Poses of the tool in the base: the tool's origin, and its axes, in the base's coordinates. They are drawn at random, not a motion.
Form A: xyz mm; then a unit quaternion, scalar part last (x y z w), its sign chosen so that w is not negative.
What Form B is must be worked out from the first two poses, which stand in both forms.
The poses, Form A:
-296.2, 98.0, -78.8, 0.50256, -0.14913, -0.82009, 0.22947
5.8, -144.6, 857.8, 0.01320, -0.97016, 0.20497, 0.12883
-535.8, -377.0, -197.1, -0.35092, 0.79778, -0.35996, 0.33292
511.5, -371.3, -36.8, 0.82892, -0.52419, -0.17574, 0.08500
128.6, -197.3, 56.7, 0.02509, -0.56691, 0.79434, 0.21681
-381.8, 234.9, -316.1, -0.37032, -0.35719, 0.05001, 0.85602
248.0, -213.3, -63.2, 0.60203, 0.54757, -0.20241, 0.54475
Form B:
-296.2, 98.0, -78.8, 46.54, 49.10, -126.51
5.8, -144.6, 857.8, -155.93, -14.80, 178.39
-535.8, -377.0, -197.1, -122.72, 16.17, -123.64
511.5, -371.3, -36.8, 160.61, 11.67, -66.62
128.6, -197.3, 56.7, -68.20, -16.60, 160.75
-381.8, 234.9, -316.1, -54.91, -35.06, 25.33
248.0, -213.3, -63.2, 126.77, 57.17, 54.03

